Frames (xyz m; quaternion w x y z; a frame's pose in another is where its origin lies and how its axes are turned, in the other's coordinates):
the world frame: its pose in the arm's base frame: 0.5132 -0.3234 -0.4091 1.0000 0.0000 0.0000 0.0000
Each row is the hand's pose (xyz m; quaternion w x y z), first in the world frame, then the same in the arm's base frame.
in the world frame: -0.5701 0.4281 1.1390 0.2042 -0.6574 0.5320 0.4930
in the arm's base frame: -0.0569 0.1047 0.7299 0.2042 -0.6574 0.5320 0.4930
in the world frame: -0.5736 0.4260 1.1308 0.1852 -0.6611 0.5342 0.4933
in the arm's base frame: -0.0604 0.1026 0.7217 0.1852 -0.6611 0.5342 0.4933
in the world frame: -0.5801 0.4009 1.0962 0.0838 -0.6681 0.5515 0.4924
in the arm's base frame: -0.0669 0.0775 0.6871 0.0838 -0.6681 0.5515 0.4924
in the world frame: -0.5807 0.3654 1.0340 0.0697 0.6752 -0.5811 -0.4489
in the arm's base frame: -0.0675 0.0420 0.6249 0.0697 0.6752 -0.5811 -0.4489
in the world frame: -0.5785 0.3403 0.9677 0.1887 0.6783 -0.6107 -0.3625
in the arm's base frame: -0.0653 0.0169 0.5586 0.1887 0.6783 -0.6107 -0.3625
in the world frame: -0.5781 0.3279 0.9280 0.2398 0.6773 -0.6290 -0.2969
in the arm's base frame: -0.0649 0.0045 0.5189 0.2398 0.6773 -0.6290 -0.2969
